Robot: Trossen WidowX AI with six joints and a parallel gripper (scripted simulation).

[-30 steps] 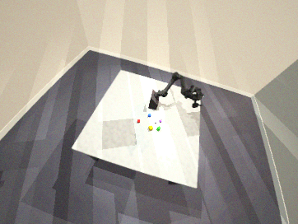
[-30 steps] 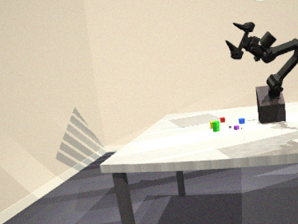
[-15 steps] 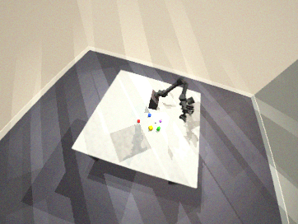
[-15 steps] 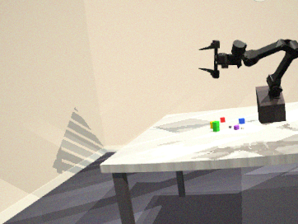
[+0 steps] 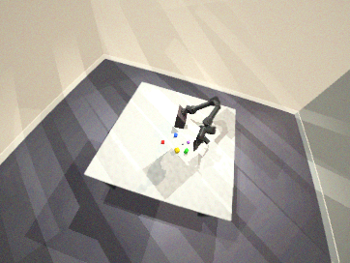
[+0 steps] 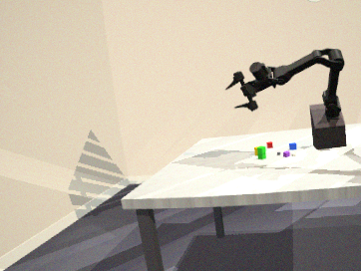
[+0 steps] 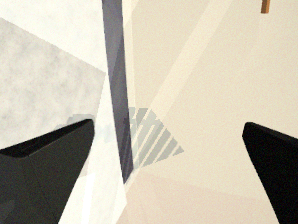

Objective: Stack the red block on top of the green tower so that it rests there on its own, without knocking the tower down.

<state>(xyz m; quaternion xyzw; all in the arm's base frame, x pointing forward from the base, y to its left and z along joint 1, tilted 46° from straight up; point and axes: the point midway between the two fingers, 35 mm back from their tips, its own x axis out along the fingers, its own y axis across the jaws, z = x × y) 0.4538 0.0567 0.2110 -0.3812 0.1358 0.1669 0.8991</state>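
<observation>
Right now my gripper tip is 29 cm to the left of the red block, 29 cm above it and 14 cm past it. From my gripper tip the other things lie so: purple block: 29 cm below, 23 cm behind, 4 cm to the right; yellow block: 28 cm below, 13 cm to the right, 10 cm behind; blue block: 28 cm below, 26 cm behind, 19 cm to the right.
</observation>
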